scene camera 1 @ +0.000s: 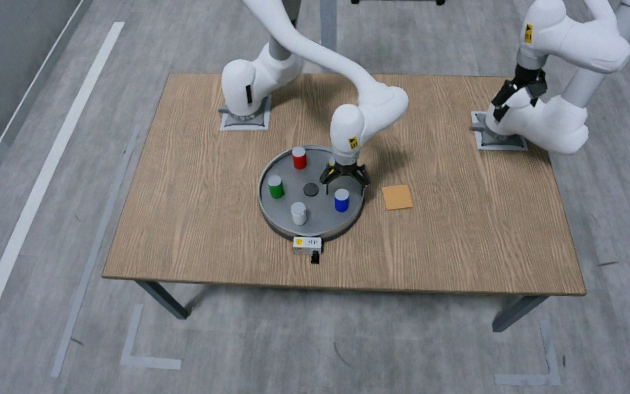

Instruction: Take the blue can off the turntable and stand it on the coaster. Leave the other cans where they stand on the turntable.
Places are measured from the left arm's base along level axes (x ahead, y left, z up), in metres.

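Where they show: left gripper, fingertip midpoint: [514, 111]; right gripper, fingertip midpoint: [344, 192]; left arm's base at its link origin: [498, 130]; right arm's base at its link origin: [246, 111].
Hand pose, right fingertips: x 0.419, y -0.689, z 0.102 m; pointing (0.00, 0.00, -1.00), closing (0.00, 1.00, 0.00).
Things, the pixels of their centre, and the offset from my right fingertips. "pt": a spot on its surface instead. Level surfaces: height alone.
- blue can at the middle of its body: [341, 200] 0.033 m ahead, 0.011 m right, 0.005 m down
- round grey turntable at a spot on its surface: [322, 220] pt 0.097 m ahead, 0.080 m right, 0.049 m down
- orange square coaster at the middle of its body: [396, 197] 0.043 m back, 0.211 m left, 0.096 m down
- red can at the middle of its body: [299, 158] 0.160 m back, 0.185 m right, 0.005 m down
- green can at the middle of its body: [275, 187] 0.019 m back, 0.265 m right, 0.005 m down
- white can at the middle of its body: [299, 213] 0.096 m ahead, 0.166 m right, 0.005 m down
- yellow can at the middle of its body: [336, 166] 0.124 m back, 0.036 m right, 0.005 m down
- small box at a spot on its surface: [307, 244] pt 0.202 m ahead, 0.130 m right, 0.043 m down
- wooden table at its surface level: 0.102 m down
The blue can [341, 201] stands upright on the right part of the round grey turntable [322, 220]. My right gripper [346, 190] is open and empty, pointing down over the turntable's right side, with its fingertips spread just above and behind the blue can in the picture. The exact height is hard to tell. The orange square coaster [397, 198] lies flat on the table, right of the turntable, with nothing on it. My left gripper [497, 110] is open and empty at the far upper right, by its own arm's base.
A red can [299, 158], a green can [275, 187] and a white can [299, 214] stand on the turntable. A yellow can [331, 162] is mostly hidden behind the right gripper. A small box [307, 244] sits at the turntable's front edge, on the wooden table [200, 225].
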